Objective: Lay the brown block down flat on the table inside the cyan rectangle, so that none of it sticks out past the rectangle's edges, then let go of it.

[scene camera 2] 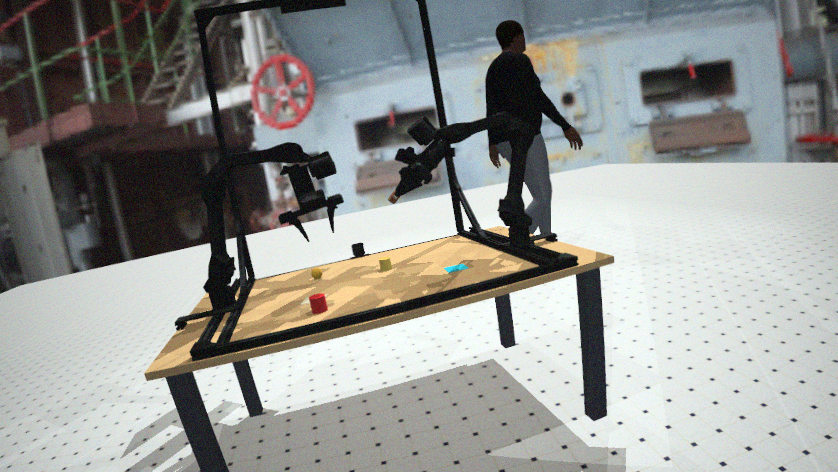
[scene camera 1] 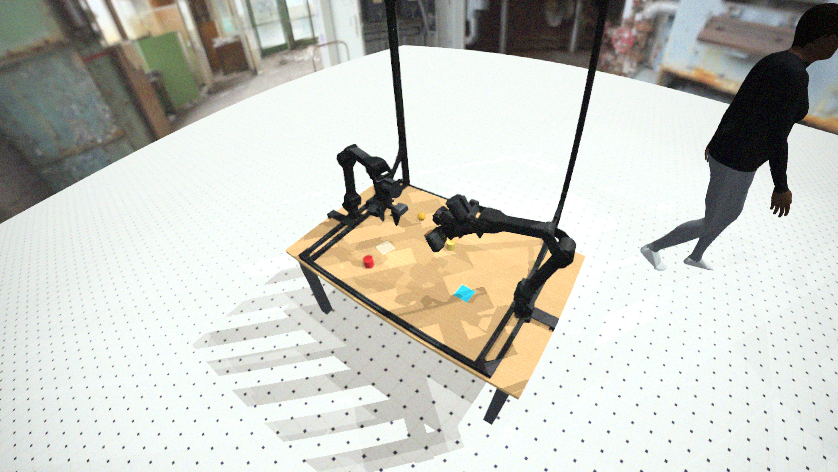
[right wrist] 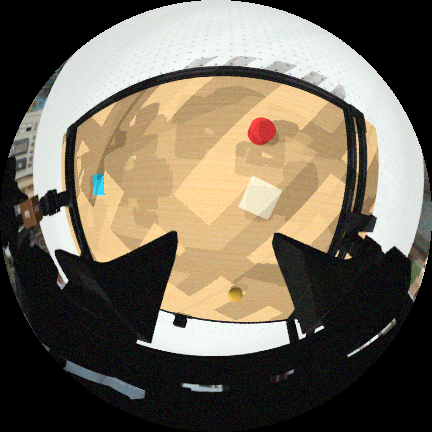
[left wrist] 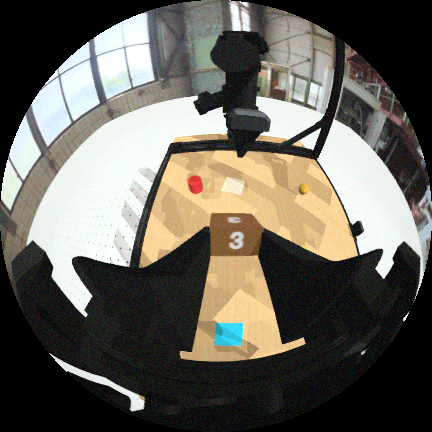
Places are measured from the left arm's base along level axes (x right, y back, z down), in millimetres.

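Pixels of known places: left gripper, between the fingertips: (scene camera 2: 394, 196) (scene camera 1: 430, 233) (left wrist: 233, 232); right gripper, between the fingertips: (scene camera 2: 321, 237) (scene camera 1: 390, 223) (right wrist: 226, 237) (left wrist: 237, 149); left arm's base, origin of its link: (scene camera 2: 520, 243) (scene camera 1: 523, 312) (right wrist: 67, 196); right arm's base, origin of its link: (scene camera 2: 224, 306) (scene camera 1: 354, 215) (right wrist: 348, 239).
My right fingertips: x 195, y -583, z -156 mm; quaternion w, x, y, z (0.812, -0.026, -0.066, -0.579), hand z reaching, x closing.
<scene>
For each thing: its middle in the pictures, then the offset to it from my right fingertips. "*": a spot on its surface instead.
- brown block, middle of its body: (left wrist: 232, 231) (right wrist: 30, 211) (scene camera 2: 394, 197) dx -102, dy +202, dz -73 mm
- cyan rectangle, a spot on its surface: (left wrist: 229, 334) (scene camera 2: 455, 267) (right wrist: 97, 185) (scene camera 1: 464, 292) * dx -142, dy +347, dz +174 mm
- red cylinder, middle of its body: (right wrist: 260, 131) (scene camera 2: 318, 303) (left wrist: 195, 184) (scene camera 1: 368, 262) dx -97, dy -83, dz +154 mm
- pale square, a spot on its surface: (right wrist: 260, 197) (scene camera 1: 385, 247) * dx +22, dy -55, dz +174 mm
- yellow cylinder, middle of its body: (scene camera 2: 385, 263) (scene camera 1: 450, 244) dx +92, dy +235, dz +156 mm
- orange ball, middle of its body: (right wrist: 234, 294) (scene camera 2: 316, 273) (left wrist: 303, 188) (scene camera 1: 421, 216) dx +253, dy +50, dz +156 mm
The brown block (scene camera 2: 392, 198) (left wrist: 220, 246) (right wrist: 31, 211) has a white 3 on it in the left wrist view. My left gripper (scene camera 2: 396, 194) (left wrist: 233, 232) is shut on it and holds it tilted, well above the table. The cyan rectangle (scene camera 1: 464, 293) (scene camera 2: 455, 267) (left wrist: 229, 334) (right wrist: 98, 185) lies bare on the table, to the right of the held block in scene camera 2. A shadow crosses part of it. My right gripper (scene camera 2: 320, 236) (right wrist: 226, 237) is open and empty, above the table's left part in scene camera 2. The block cannot be made out in scene camera 1.
A red cylinder (scene camera 1: 368, 261) (right wrist: 261, 131) stands near a pale square (scene camera 1: 385, 247) (right wrist: 260, 197). A yellow cylinder (scene camera 1: 450, 245) (scene camera 2: 384, 264) and an orange ball (scene camera 1: 421, 216) (scene camera 2: 316, 273) are farther back. Black rails edge the table. A person (scene camera 2: 516, 93) is behind it.
</scene>
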